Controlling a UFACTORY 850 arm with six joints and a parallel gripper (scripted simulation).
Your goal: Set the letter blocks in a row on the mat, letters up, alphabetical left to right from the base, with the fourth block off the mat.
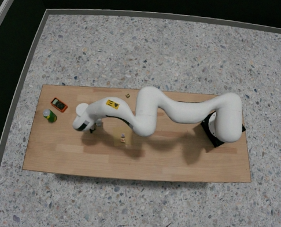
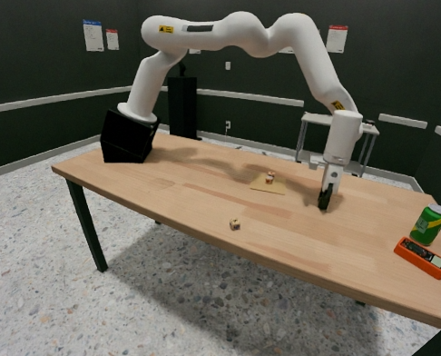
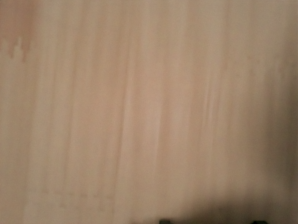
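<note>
My hand is 230 mm past the tan mat, 30 mm to the right of it and 20 mm above it. The rest, counted from my hand: green can: 330 mm ahead, 40 mm above, 10 mm to the right; orange meter: 310 mm ahead, 120 mm to the right.
</note>
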